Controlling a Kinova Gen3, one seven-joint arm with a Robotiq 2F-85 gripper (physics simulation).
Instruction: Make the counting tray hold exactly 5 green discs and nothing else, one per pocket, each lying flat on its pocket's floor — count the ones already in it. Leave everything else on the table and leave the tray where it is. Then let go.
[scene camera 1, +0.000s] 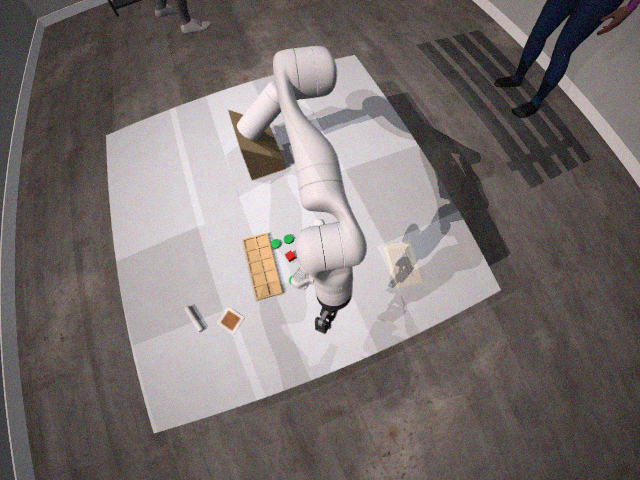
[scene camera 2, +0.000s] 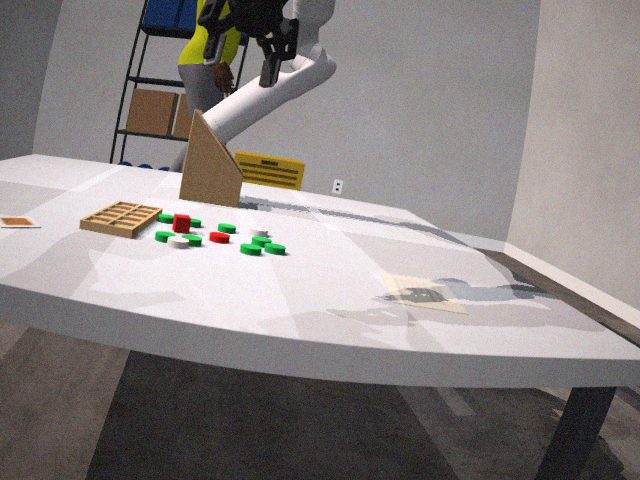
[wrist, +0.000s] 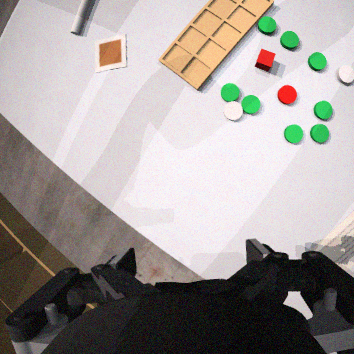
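Note:
The wooden counting tray (scene camera 1: 269, 296) (scene camera 2: 107, 228) (wrist: 180, 76) lies on the table; all its pockets look empty in scene view 1. Several green discs lie flat outside it. Two green discs (wrist: 267, 25) (wrist: 289, 39) lie near its far end. Another pair (wrist: 230, 92) (wrist: 251, 104) lies near its near end, touching or close to a white disc (wrist: 233, 111) (scene camera 2: 178, 242). Three more (wrist: 323, 110) (wrist: 293, 134) (wrist: 320, 133) are grouped farther from it, and a single green disc (wrist: 317, 61) (scene camera 2: 226, 227) lies apart. My gripper (scene camera 1: 323, 324) (scene camera 2: 240, 72) (wrist: 189, 256) is open and empty, high above the table.
A red cube (wrist: 265, 59) (scene camera 2: 181, 223), a red disc (wrist: 287, 94) (scene camera 2: 219, 237) and another white disc (wrist: 346, 74) (scene camera 2: 258, 231) lie among the green ones. A brown-and-white square (scene camera 1: 231, 320), a grey cylinder (scene camera 1: 195, 317), a paper sheet (scene camera 1: 397, 255) and a wooden wedge (scene camera 2: 209, 173) are also on the table.

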